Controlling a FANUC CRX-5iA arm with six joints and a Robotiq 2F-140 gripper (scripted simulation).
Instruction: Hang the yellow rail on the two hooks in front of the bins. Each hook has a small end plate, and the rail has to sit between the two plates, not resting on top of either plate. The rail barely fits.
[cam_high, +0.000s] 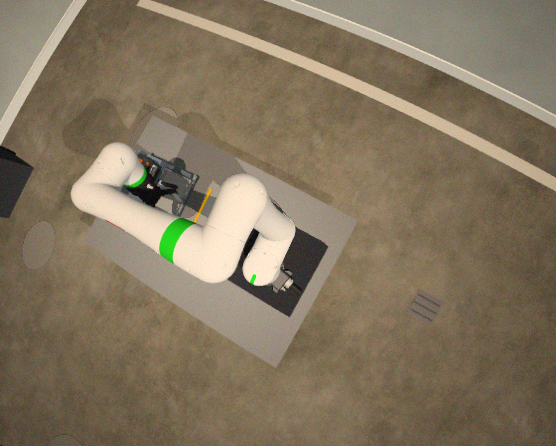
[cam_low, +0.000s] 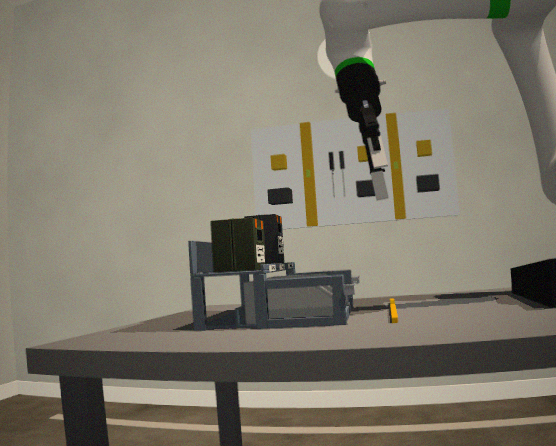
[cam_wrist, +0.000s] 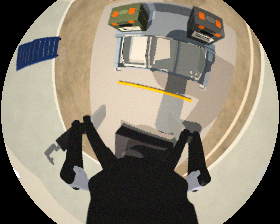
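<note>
Now: the yellow rail 26 cm below my hand, 1 cm to the left of it and 1 cm behind it. The rest, counted from my hand: dark green case 24 cm ahead, 17 cm to the left, 12 cm below.
</note>
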